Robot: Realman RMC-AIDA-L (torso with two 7-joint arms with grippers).
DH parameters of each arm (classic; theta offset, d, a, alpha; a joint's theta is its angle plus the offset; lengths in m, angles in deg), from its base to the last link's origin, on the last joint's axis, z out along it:
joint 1: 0 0.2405 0 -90
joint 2: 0 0 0 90
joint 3: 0 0.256 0 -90
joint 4: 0 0 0 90
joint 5: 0 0.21 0 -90
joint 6: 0 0 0 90
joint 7: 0 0.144 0 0
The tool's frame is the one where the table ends.
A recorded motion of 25 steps. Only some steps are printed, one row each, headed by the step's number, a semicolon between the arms.
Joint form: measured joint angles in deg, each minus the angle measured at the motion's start. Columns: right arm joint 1, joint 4, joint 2, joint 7, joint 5, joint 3, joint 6; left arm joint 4, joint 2, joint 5, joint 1, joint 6, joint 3, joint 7.
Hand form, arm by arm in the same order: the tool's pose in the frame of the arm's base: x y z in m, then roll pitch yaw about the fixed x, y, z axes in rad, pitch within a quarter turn. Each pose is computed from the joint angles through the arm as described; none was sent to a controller.
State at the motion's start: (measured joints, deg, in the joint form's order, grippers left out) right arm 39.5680 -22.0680 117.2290 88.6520 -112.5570 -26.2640 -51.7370; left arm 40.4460 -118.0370 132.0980 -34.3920 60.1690 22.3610 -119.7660
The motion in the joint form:
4: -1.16 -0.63 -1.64 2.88 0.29 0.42 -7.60; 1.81 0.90 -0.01 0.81 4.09 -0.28 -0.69
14: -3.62 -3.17 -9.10 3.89 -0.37 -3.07 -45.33; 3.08 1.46 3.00 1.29 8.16 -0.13 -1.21
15: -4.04 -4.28 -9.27 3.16 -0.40 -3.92 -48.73; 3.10 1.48 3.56 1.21 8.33 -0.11 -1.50
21: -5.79 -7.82 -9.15 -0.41 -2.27 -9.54 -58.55; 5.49 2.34 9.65 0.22 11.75 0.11 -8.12
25: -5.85 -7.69 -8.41 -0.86 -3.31 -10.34 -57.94; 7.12 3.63 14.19 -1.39 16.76 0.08 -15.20
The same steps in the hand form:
4: 0.2998 0.4061 0.0177 -2.7500 0.7835 -0.8489; -0.3367 0.3843 0.0709 -2.7776 -0.7510 1.1699
14: 0.2633 0.3518 0.0643 3.0750 0.6807 -0.7309; -0.3383 0.3757 0.0726 -2.7888 -0.6809 1.1650
15: 0.2603 0.3442 0.0672 3.0472 0.6636 -0.6948; -0.3385 0.3754 0.0720 -2.7894 -0.6725 1.1687
21: 0.2569 0.3130 0.0646 2.9402 0.5457 -0.5790; -0.3375 0.3738 0.0801 -2.8023 -0.6052 1.2393
25: 0.2578 0.3105 0.0562 2.9313 0.5221 -0.5820; -0.3303 0.3740 0.0889 -2.8505 -0.5477 1.3309

